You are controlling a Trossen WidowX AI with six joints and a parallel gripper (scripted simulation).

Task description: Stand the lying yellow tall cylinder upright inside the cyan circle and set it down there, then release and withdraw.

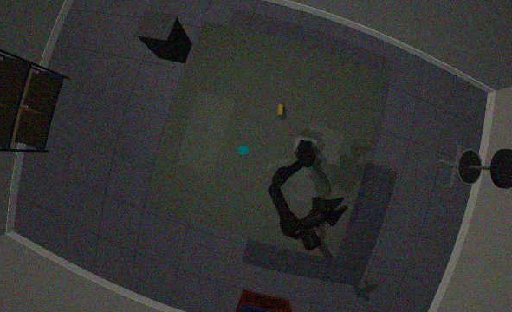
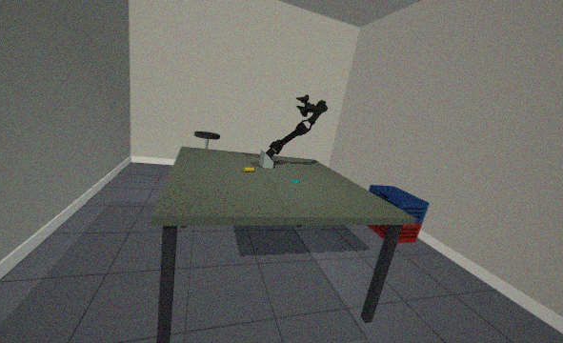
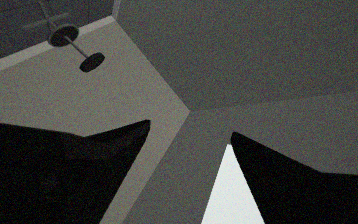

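The yellow tall cylinder lies 51 cm below my gripper tip, 42 cm to the right of it and 27 cm ahead of it. From my gripper tip the other things lie so: cyan circle 53 cm below, 46 cm ahead, 15 cm to the right.
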